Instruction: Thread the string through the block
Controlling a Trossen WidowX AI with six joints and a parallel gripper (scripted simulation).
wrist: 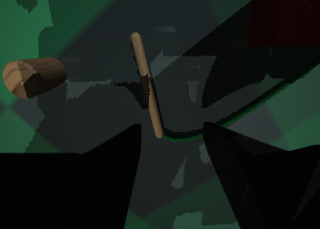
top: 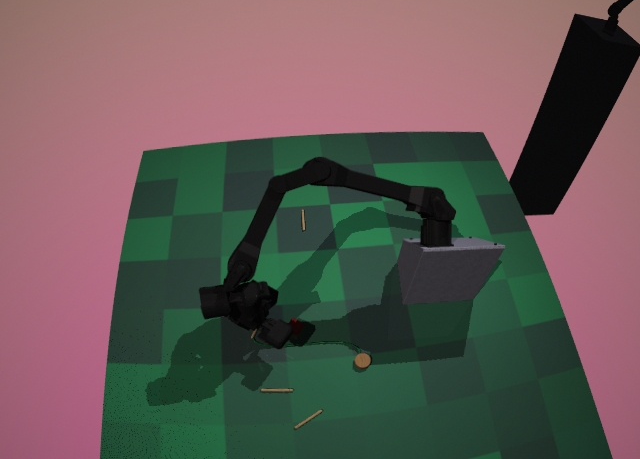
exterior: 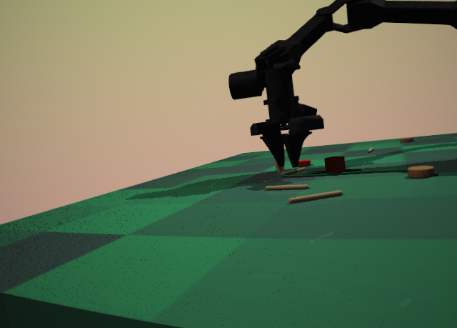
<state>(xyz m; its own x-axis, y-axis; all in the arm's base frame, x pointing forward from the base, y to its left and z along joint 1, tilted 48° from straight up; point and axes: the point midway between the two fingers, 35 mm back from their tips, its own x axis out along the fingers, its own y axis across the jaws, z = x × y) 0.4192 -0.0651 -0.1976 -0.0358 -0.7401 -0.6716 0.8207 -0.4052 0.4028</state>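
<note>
My gripper tip is now 10 mm short of the thin wooden stick, 10 mm to the left of it and 20 mm above it. The rest, counted from my gripper tip: wooden peg: 50 mm ahead, 80 mm to the right; round wooden button: 250 mm behind, 90 mm to the left, 10 mm below; flat red piece: 10 mm ahead, 140 mm to the right, 10 mm below.
</note>
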